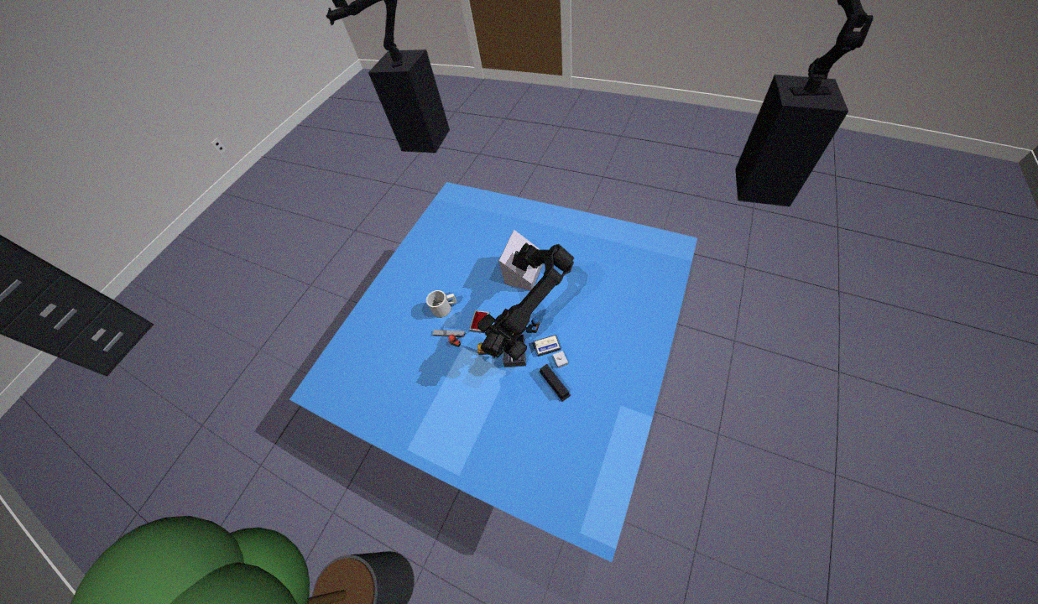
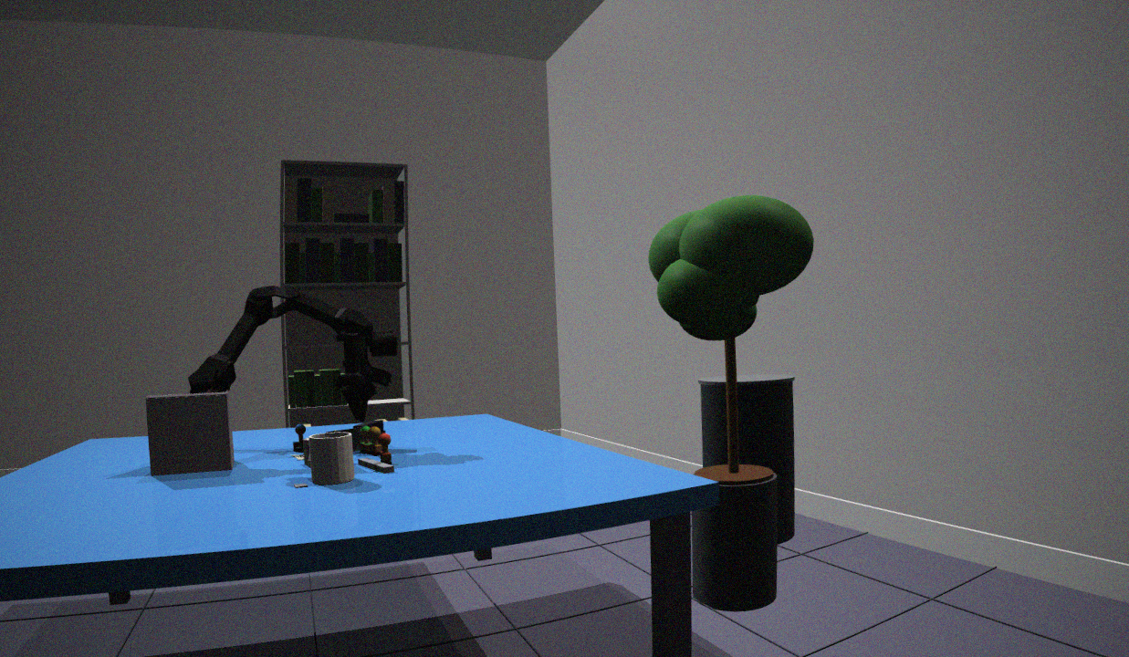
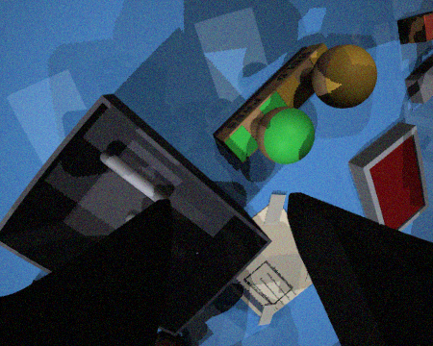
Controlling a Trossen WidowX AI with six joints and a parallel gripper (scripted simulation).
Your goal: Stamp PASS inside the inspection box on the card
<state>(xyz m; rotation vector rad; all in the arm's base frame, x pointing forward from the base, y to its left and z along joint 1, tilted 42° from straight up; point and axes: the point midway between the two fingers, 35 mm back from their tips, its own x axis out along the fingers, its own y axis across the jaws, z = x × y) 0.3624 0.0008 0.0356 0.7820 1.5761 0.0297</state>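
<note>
My gripper tip is 8 cm to the left of the yellow-knobbed stamp, 5 cm above it and 1 cm short of it. Round my gripper tip: cream card 11 cm behind, 8 cm below, 1 cm to the right; dark tray 6 cm below, 4 cm to the left, 1 cm behind; blue-knobbed stamp 13 cm behind, 9 cm to the left, 5 cm below.
</note>
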